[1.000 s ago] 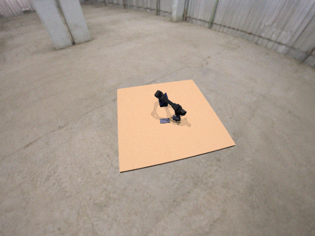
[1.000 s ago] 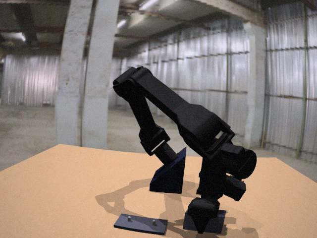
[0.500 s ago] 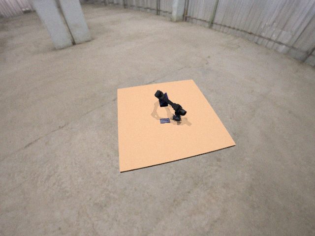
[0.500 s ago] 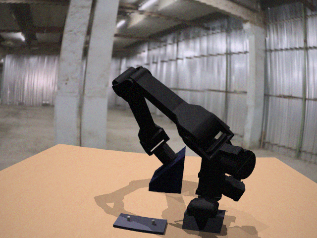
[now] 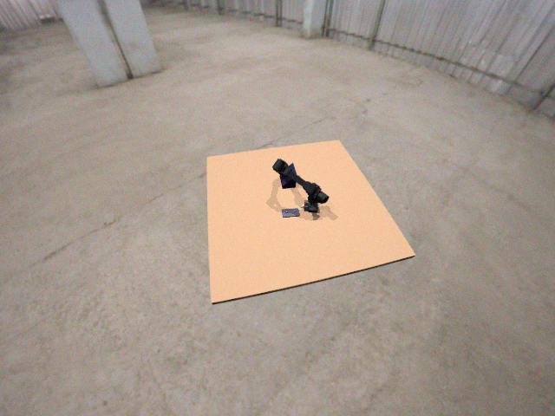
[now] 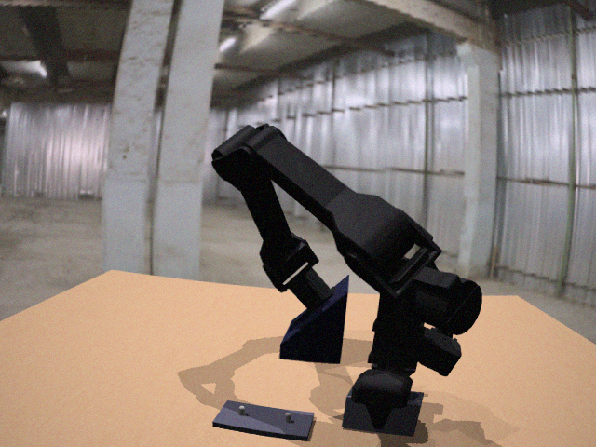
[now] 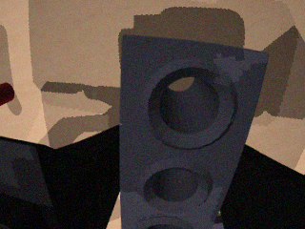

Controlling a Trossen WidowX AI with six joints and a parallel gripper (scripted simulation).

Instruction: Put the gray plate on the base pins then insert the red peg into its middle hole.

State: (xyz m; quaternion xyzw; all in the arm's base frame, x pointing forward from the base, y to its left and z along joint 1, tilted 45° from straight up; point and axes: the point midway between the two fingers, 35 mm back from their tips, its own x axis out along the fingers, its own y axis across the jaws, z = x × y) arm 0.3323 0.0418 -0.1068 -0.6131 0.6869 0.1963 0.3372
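The base lies 1 cm ahead of my gripper tip and 15 cm to the right of it. From my gripper tip the other things lie so: red peg 11 cm behind, 4 cm to the left, 3 cm above; gray plate 3 cm above.
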